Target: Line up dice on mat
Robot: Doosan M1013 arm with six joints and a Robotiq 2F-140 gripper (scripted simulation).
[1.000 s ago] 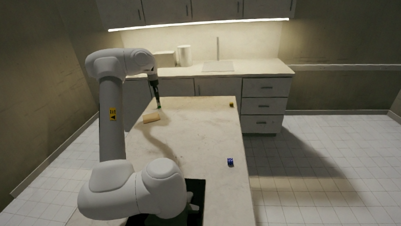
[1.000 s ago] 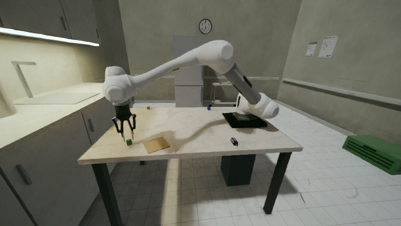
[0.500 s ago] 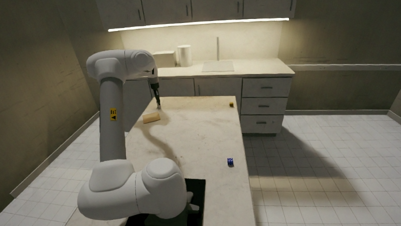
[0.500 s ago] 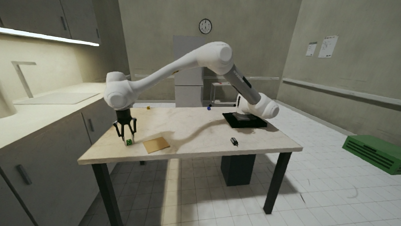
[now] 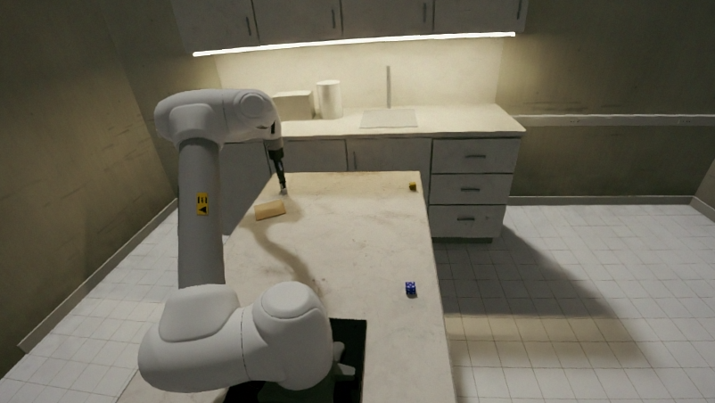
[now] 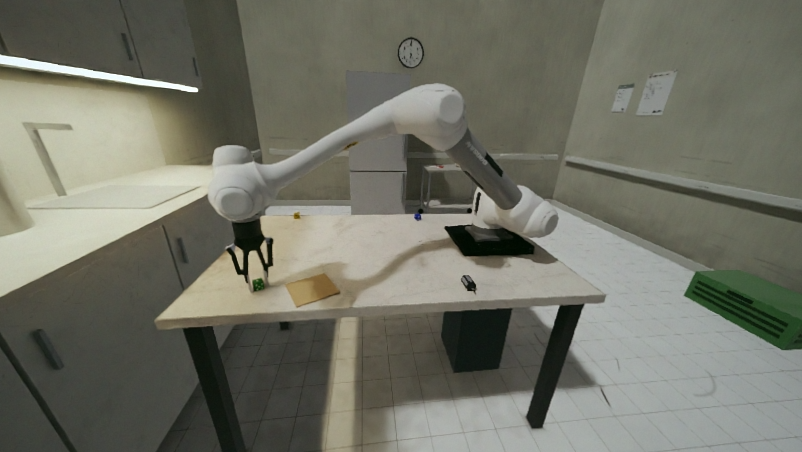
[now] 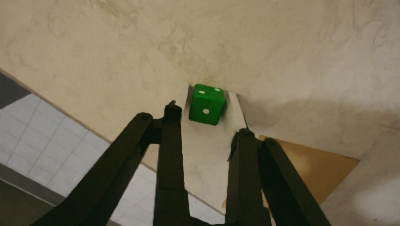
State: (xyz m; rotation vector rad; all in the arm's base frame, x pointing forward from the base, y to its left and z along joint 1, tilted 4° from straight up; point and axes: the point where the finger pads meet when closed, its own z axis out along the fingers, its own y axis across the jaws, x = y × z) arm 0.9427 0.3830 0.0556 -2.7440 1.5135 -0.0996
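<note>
My gripper is now 20 mm above the green die. Also, from my hand: yellow die (670 mm to the right, 50 mm ahead, 20 mm below); then tan mat (170 mm behind, 30 mm below, 10 mm to the left); then blue die (650 mm to the right, 630 mm behind, 20 mm below).
</note>
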